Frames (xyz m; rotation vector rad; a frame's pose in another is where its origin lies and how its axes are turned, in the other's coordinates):
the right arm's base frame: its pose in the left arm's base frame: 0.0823 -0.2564 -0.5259 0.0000 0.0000 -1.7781
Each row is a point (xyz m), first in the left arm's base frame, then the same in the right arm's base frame.
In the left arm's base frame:
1: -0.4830 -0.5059 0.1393
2: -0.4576 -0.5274 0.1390
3: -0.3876 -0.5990 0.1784
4: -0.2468 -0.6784 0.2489
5: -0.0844 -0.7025 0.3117
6: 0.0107 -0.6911 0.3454
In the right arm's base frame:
1: 0.3605 -0.5018 0.6652
2: 0.3763 -0.4726 0.6649
3: 0.4320 -0.3893 0.7043
4: 0.4807 -0.2352 0.7748
5: 0.4709 -0.0713 0.8376
6: 0.4401 0.0194 0.8713

